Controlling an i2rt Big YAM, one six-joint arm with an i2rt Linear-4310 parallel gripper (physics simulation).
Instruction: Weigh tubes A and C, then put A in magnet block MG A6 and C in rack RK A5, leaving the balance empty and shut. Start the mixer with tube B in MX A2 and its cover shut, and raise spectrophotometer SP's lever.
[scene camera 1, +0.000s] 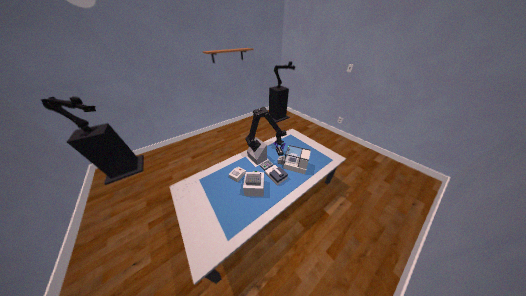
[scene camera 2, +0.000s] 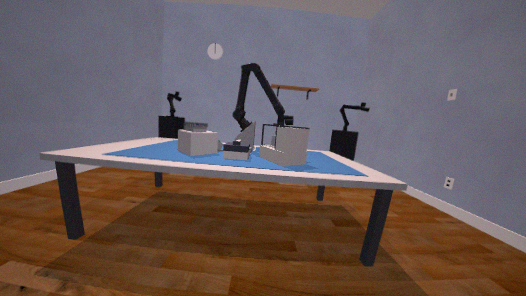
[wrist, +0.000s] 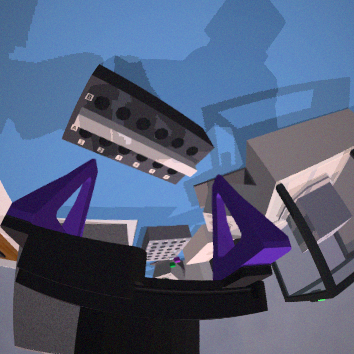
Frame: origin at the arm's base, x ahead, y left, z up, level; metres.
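Seen in the pictures: gripper, fingertip midpoint: (scene camera 1: 280, 148) (wrist: 155, 171); arm's base at its link origin: (scene camera 1: 255, 145) (scene camera 2: 247, 127) (wrist: 69, 320).
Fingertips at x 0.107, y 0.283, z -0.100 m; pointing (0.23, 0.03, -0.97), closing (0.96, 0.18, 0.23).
Note:
Pixels of each thing's middle, then the offset from my fingertips to it.
- dark magnet block at the middle of its body: (wrist: 141, 133) 0.008 m back, 0.003 m left, 0.046 m down
- balance at the middle of its body: (wrist: 314, 217) (scene camera 2: 278, 141) (scene camera 1: 292, 157) 0.247 m ahead, 0.023 m right, 0.041 m up
- purple cap at the middle of its body: (wrist: 176, 259) 0.126 m ahead, 0.282 m right, 0.020 m down
- green cap at the middle of its body: (wrist: 172, 264) 0.128 m ahead, 0.320 m right, 0.020 m down
- white box at the middle of its body: (wrist: 186, 289) (scene camera 2: 204, 137) (scene camera 1: 254, 178) 0.238 m ahead, 0.512 m right, 0.025 m up
- low dark-topped device at the middle of its body: (wrist: 230, 251) (scene camera 2: 238, 147) (scene camera 1: 276, 172) 0.273 m ahead, 0.273 m right, 0.019 m down
- small white device at the middle of its body: (scene camera 1: 237, 173) 0.032 m ahead, 0.605 m right, 0.035 m down
My gripper (scene camera 1: 280, 151) (wrist: 155, 171) is open and empty, its purple fingers wide apart. In the wrist view the dark magnet block (wrist: 135, 137), with rows A and B, lies just beyond the fingertips; no tube shows in its holes. The balance (scene camera 1: 304, 156) (scene camera 2: 292, 145) (wrist: 310, 132) stands to the right in the wrist view, with black-framed clear panels; its door state is unclear. The grey rack (scene camera 1: 266, 164) (wrist: 167, 233) shows between the fingers, farther back. A purple cap (wrist: 177, 260) and a green cap (wrist: 172, 265) show by its edge; their letters are unreadable.
A white box (scene camera 1: 253, 190) (scene camera 2: 198, 143) with a grey gridded top stands near a low dark-topped device (scene camera 1: 276, 174) (scene camera 2: 236, 154). A small white device (scene camera 1: 237, 173) stands beside them. The balance's frame rises close to the gripper's right side in the wrist view.

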